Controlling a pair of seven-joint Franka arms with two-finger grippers.
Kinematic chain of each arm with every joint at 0, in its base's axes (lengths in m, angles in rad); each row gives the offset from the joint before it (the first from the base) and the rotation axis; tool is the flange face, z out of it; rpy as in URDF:
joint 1: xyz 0 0 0.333 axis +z
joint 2: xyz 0 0 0 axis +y
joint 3: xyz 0 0 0.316 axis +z
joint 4: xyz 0.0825 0 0 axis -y
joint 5: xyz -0.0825 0 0.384 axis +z
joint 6: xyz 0 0 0 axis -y
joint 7: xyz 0.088 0 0 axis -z
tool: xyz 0 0 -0.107 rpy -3.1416 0 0
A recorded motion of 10 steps. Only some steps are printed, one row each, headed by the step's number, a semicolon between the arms.
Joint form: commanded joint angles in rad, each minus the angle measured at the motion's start. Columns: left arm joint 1, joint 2, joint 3, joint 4, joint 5, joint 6, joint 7; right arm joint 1, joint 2, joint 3, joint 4, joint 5, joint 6, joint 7.
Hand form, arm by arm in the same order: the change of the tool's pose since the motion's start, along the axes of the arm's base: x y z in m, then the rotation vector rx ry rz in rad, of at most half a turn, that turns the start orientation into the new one. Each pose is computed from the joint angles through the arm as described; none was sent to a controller.
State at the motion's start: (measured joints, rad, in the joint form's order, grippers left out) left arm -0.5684 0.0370 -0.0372 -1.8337 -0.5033 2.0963 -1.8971; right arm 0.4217 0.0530 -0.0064 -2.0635 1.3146 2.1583 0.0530
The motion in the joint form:
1: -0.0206 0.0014 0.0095 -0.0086 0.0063 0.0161 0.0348; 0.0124 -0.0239 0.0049 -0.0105 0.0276 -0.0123 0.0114
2: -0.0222 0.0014 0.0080 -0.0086 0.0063 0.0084 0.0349; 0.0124 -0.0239 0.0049 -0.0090 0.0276 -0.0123 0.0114
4: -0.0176 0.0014 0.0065 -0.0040 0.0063 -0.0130 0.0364; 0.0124 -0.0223 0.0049 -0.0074 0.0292 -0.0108 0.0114
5: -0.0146 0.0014 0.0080 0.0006 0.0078 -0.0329 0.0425; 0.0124 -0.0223 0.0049 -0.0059 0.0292 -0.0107 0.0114
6: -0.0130 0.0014 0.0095 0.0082 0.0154 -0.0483 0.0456; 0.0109 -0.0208 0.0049 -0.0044 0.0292 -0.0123 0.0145
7: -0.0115 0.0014 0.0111 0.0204 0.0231 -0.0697 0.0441; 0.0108 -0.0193 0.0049 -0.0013 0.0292 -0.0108 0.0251
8: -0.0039 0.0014 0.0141 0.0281 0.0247 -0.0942 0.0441; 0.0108 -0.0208 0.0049 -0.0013 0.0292 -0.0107 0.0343
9: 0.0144 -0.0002 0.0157 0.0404 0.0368 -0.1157 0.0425; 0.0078 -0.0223 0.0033 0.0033 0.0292 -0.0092 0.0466
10: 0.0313 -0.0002 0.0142 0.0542 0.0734 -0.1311 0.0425; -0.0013 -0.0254 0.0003 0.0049 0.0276 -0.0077 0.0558
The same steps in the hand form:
1: -0.0029 -0.0046 -0.0038 0.0038 -0.0253 -0.0360; -0.0099 0.0085 0.0096 0.0318 0.0130 0.0082
2: -0.0048 -0.0061 -0.0045 0.0066 -0.0191 -0.0427; -0.0096 0.0086 0.0103 0.0324 0.0117 0.0082
4: -0.0054 -0.0050 -0.0042 0.0118 -0.0063 -0.0508; -0.0090 0.0087 0.0102 0.0331 0.0116 0.0062
5: -0.0053 -0.0032 -0.0038 0.0176 0.0022 -0.0612; -0.0087 0.0088 0.0110 0.0337 0.0102 0.0061
6: -0.0049 -0.0019 -0.0016 0.0251 0.0028 -0.0700; -0.0080 0.0084 0.0108 0.0343 0.0136 0.0045
7: -0.0047 -0.0009 0.0023 0.0327 0.0065 -0.0774; -0.0071 0.0085 0.0115 0.0345 0.0209 -0.0016
8: -0.0028 0.0037 0.0039 0.0390 0.0192 -0.0783; -0.0073 0.0084 0.0123 0.0351 0.0277 -0.0058
9: 0.0030 0.0133 0.0087 0.0496 0.0197 -0.0695; -0.0052 0.0063 0.0154 0.0373 0.0324 -0.0171
10: 0.0088 0.0220 0.0132 0.0786 0.0027 -0.0690; -0.0018 -0.0001 0.0179 0.0377 0.0349 -0.0337

